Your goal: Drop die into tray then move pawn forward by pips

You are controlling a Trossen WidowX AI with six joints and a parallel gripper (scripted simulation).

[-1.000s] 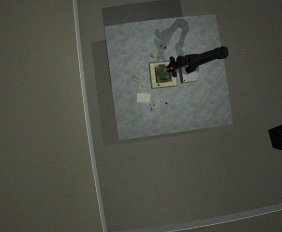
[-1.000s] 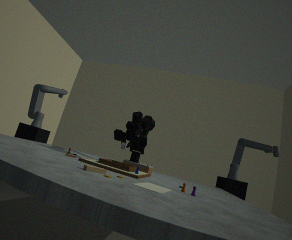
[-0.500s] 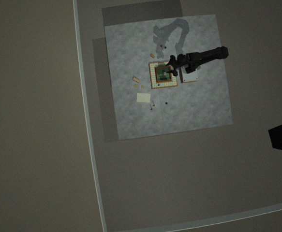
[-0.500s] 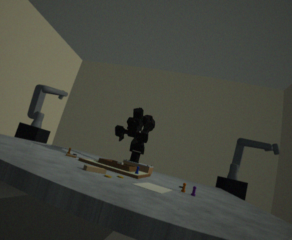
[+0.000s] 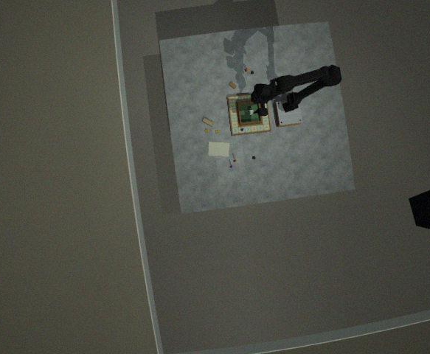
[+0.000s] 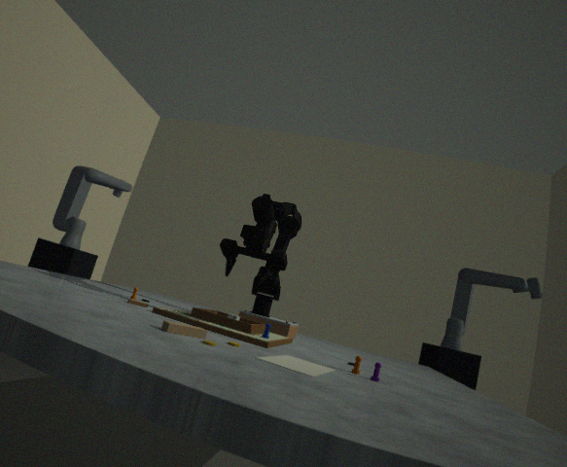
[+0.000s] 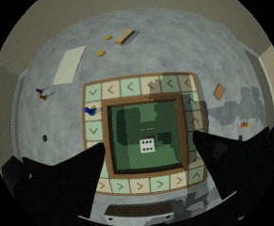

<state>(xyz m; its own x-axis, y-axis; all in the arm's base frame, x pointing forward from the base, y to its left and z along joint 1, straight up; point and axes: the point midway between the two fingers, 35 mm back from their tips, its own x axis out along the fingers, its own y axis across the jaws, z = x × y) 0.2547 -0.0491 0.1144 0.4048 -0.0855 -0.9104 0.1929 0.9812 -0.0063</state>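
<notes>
The blue pawn is 8 cm ahead of my gripper tip, 10 cm to the left of it and 11 cm below it. Also, from my gripper tip: white die: 2 cm behind, 11 cm below; green dice tray: 13 cm below; wooden block: 30 cm ahead, 3 cm to the right, 13 cm below.
</notes>
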